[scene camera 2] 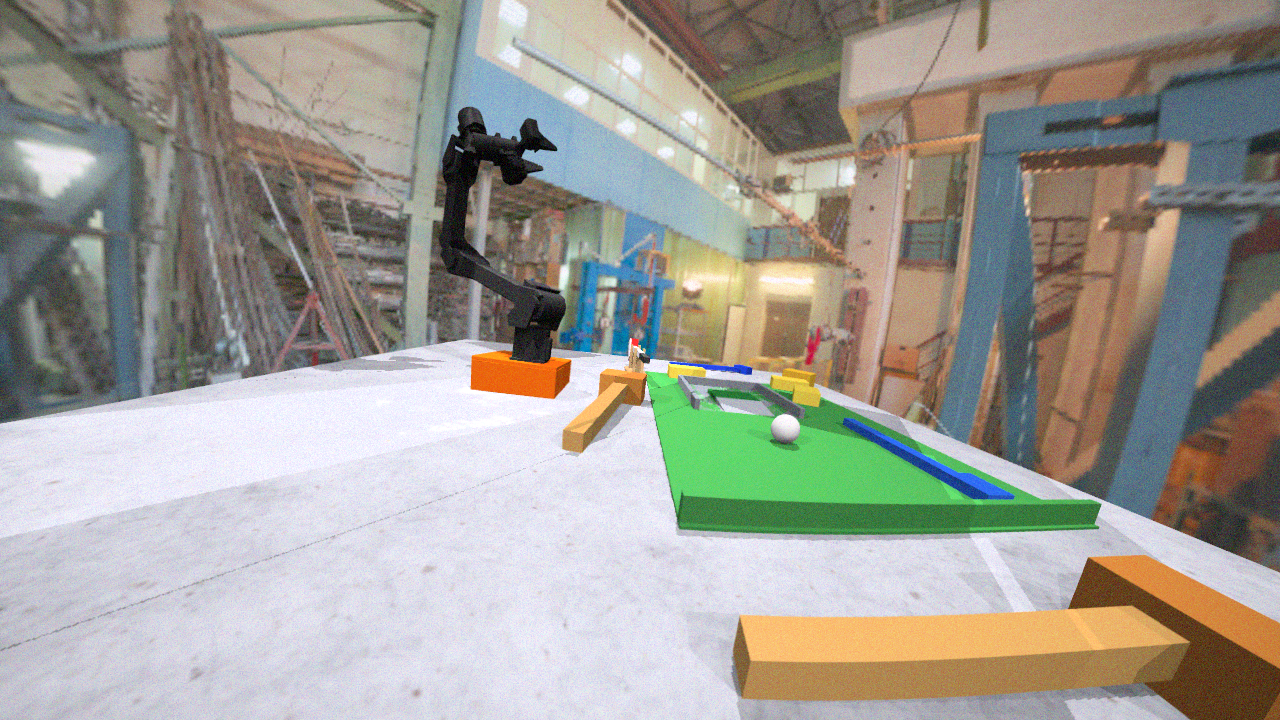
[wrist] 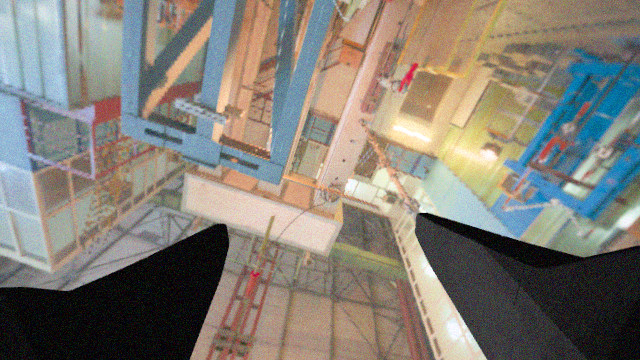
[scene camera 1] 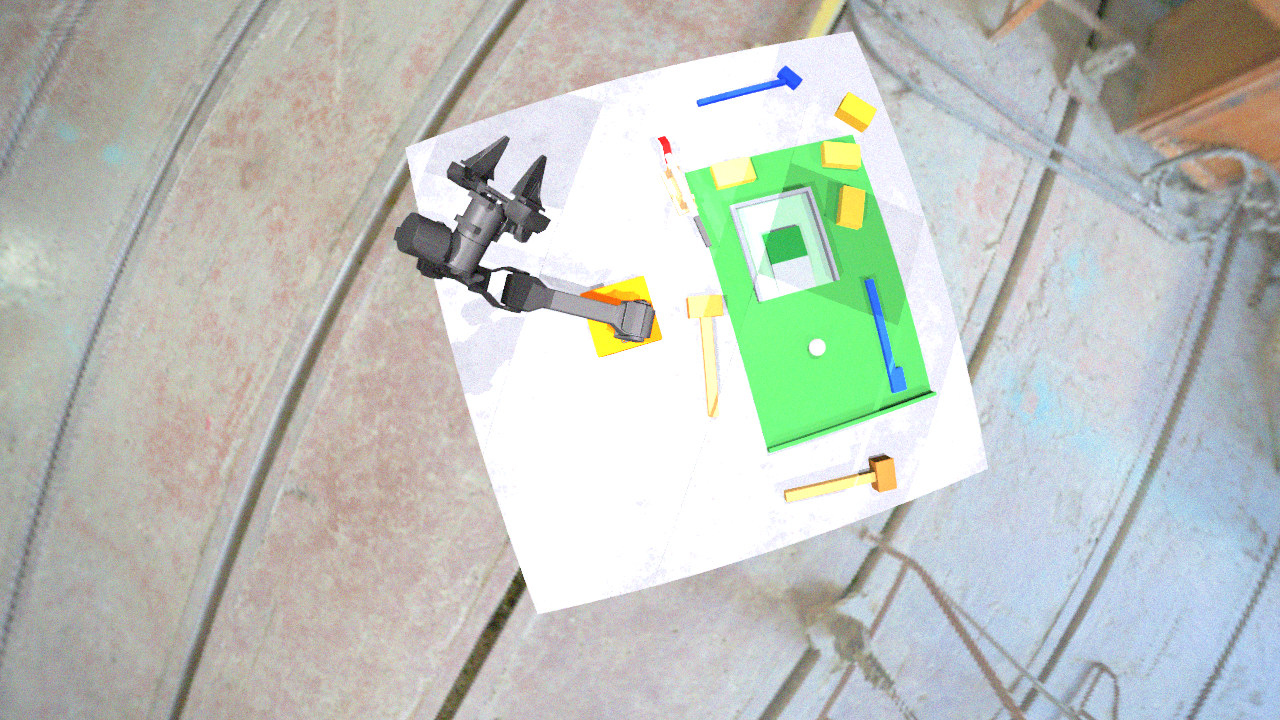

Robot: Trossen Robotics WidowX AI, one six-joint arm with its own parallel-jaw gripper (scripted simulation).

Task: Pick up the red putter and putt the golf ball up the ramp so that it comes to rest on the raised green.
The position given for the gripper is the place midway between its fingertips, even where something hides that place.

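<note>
The gripper (scene camera 1: 525,145), (scene camera 2: 549,159), (wrist: 323,228): open, holding nothing. Grey-framed ramp (scene camera 1: 782,237), (scene camera 2: 733,401). Green mat (scene camera 1: 796,393), (scene camera 2: 717,451). Blue putter (scene camera 1: 786,76); out of frame in the wrist view.
</note>
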